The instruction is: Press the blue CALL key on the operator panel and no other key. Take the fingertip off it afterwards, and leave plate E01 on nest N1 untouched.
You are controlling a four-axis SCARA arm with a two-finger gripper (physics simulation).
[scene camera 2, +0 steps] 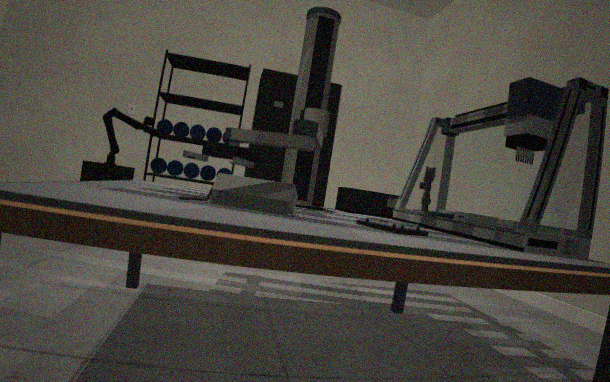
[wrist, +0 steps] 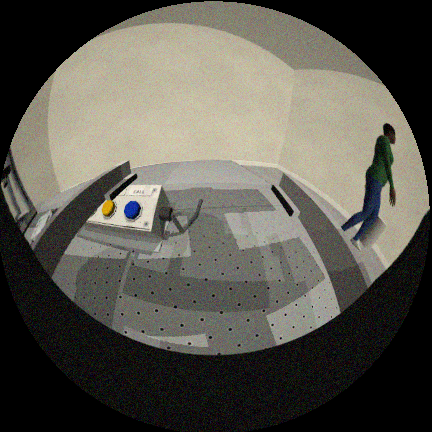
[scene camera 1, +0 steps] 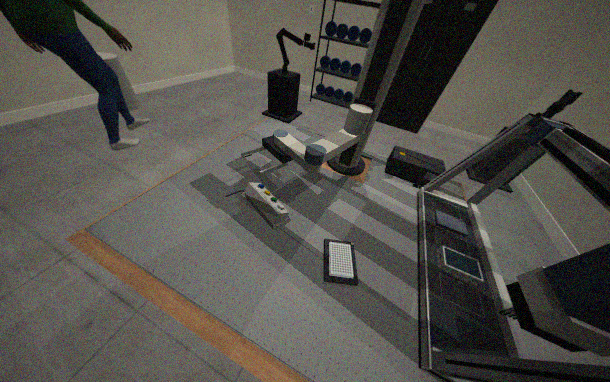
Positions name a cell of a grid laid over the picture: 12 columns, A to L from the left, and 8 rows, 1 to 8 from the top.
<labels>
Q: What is my gripper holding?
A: Nothing.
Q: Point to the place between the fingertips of my gripper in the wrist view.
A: At F4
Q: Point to a button box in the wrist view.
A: E5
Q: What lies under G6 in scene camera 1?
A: A well plate.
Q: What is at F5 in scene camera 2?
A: A button box.
</labels>
